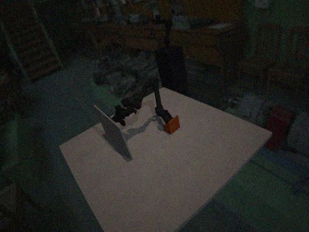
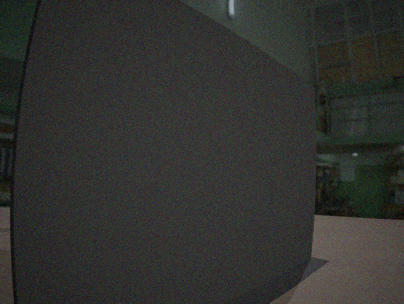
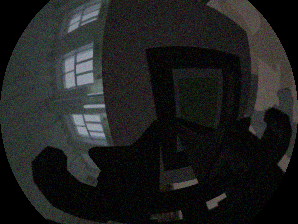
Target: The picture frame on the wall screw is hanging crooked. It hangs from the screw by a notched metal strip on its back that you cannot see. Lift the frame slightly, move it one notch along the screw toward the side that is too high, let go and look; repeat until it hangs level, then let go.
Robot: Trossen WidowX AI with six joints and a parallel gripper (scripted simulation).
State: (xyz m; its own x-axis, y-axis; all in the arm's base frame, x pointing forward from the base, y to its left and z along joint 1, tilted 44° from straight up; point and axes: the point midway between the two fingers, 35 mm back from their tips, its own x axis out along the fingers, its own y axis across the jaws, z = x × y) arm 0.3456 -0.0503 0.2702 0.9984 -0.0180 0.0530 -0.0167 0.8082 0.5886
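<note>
The picture frame is 1 cm to the right of my gripper tip and 5 cm below it. The rest, counted from my gripper tip: wall panel: 2 cm ahead, 1 cm to the left, 7 cm below.
</note>
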